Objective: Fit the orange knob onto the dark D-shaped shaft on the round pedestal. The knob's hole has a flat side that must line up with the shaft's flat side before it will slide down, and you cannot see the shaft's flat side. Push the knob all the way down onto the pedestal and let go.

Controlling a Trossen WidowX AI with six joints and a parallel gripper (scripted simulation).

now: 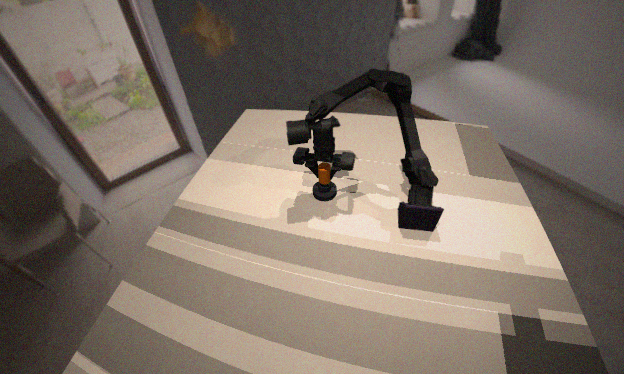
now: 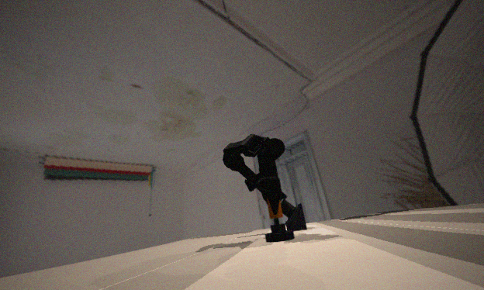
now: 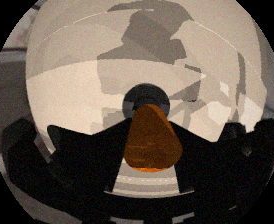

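My gripper tip is 20 mm below the orange knob. The rest, counted from my gripper tip: round dark pedestal 40 mm below.
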